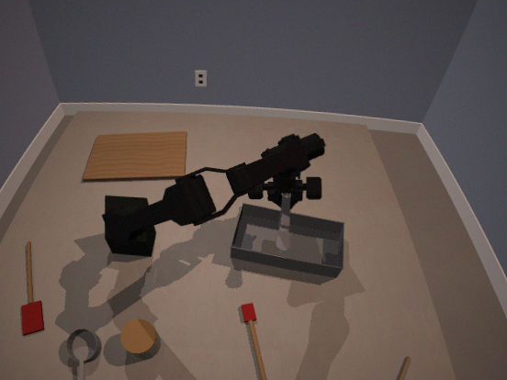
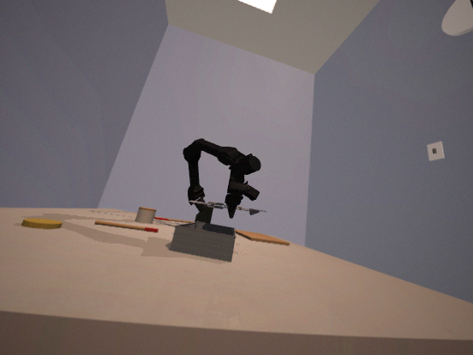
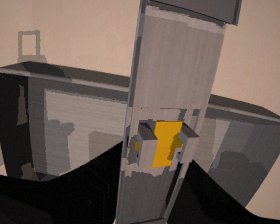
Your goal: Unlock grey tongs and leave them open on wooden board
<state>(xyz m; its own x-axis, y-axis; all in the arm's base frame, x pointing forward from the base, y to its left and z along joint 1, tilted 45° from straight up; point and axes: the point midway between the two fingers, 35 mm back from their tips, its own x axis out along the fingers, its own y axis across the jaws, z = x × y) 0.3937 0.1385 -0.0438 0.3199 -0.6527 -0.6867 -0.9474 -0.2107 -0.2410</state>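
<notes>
My gripper tip is 53 cm past the wooden board, 23 cm to the right of it and 9 cm above it. The rest, counted from my gripper tip: grey roasting tin (2 cm ahead, 6 cm to the right, 7 cm below); yellow lock piece (1 cm behind, 2 cm to the left, 4 cm above).
</notes>
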